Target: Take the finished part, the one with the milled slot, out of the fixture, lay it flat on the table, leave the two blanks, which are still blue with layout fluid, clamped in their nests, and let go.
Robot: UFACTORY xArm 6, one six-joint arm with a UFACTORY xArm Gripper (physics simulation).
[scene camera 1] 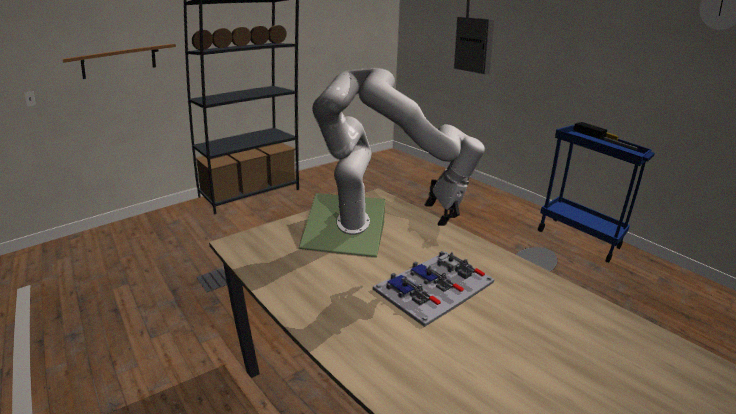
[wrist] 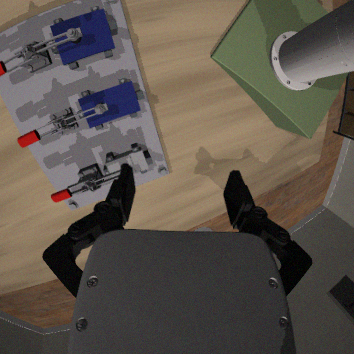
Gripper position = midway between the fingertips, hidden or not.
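There's a blue blank [wrist: 121, 99] that I can see, and a blue blank [wrist: 96, 38] as well. I can also see my gripper [scene camera 1: 434, 215], and the wrist view shows the gripper [wrist: 180, 179] too.
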